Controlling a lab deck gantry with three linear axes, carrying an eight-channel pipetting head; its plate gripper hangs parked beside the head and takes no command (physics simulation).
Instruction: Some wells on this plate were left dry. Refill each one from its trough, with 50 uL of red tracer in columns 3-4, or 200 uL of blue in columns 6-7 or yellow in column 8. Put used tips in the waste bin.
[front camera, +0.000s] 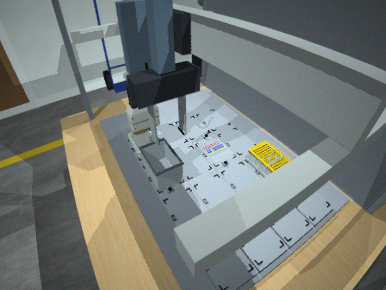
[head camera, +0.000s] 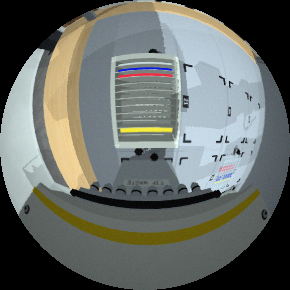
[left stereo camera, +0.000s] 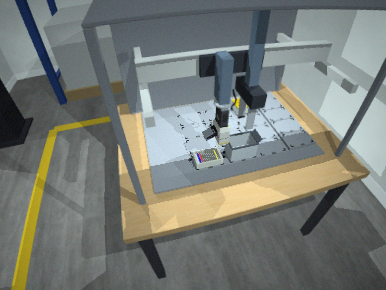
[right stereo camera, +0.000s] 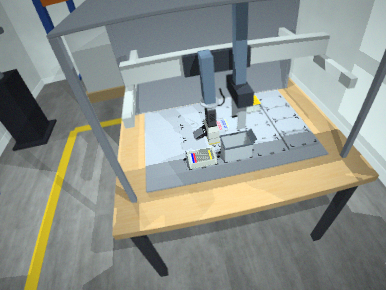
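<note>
The pipetting head (front camera: 142, 119) (left stereo camera: 223, 133) (right stereo camera: 213, 131) hangs low beside the waste bin (front camera: 168, 177) (left stereo camera: 243, 151) (right stereo camera: 239, 152) and the trough rack (head camera: 113, 100) (left stereo camera: 209, 164) (right stereo camera: 202, 165). The nozzles (head camera: 145, 191) show no tips in the head camera. The rack has blue (head camera: 145, 69), red (head camera: 145, 75) and yellow (head camera: 146, 130) troughs. The plate (front camera: 214, 147) (head camera: 226, 172) shows red, blue and yellow columns; individual dry wells are too small to tell. My parked gripper (front camera: 170, 136) has its fingers apart with nothing between them, beside the head and above the bin's area.
The yellow tip rack (front camera: 270, 156) (left stereo camera: 237, 103) (right stereo camera: 256, 100) stands at the back of the deck. The gantry's side rail (front camera: 250, 210) crosses the front camera view. Wooden table edging (front camera: 95, 210) borders the deck. A black clamp knob (front camera: 170, 189) sits by the bin.
</note>
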